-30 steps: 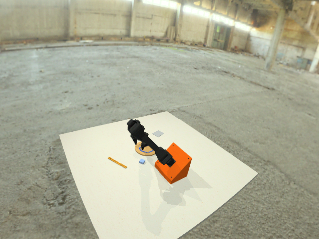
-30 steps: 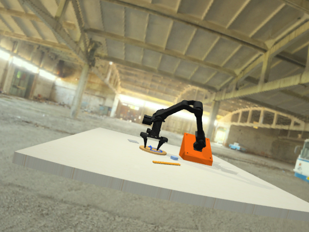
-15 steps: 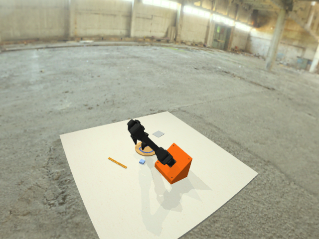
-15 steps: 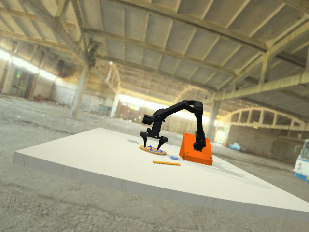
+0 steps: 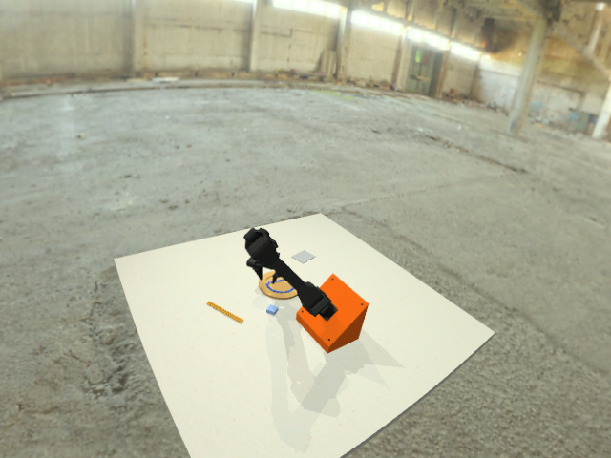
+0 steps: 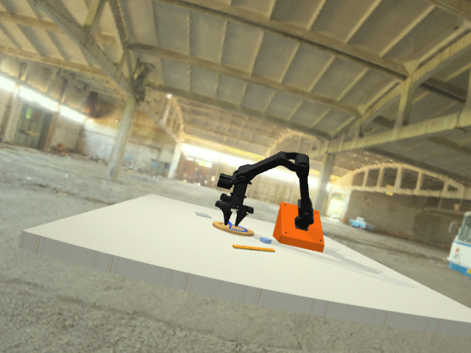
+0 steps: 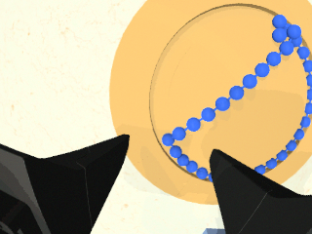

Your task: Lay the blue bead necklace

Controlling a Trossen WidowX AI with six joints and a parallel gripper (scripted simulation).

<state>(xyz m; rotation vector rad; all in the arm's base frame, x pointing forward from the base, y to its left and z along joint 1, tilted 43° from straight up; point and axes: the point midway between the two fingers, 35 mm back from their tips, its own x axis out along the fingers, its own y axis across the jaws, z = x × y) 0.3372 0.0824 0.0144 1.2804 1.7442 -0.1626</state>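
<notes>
Right now the round tan bead board is 6 cm to the right of my gripper tip, 2 cm below it and 2 cm behind it. Also, from my gripper tip: flat grey tile (29 cm to the right, 14 cm ahead, 2 cm below); then small light-blue block (16 cm behind, 6 cm to the left, 2 cm below).
</notes>
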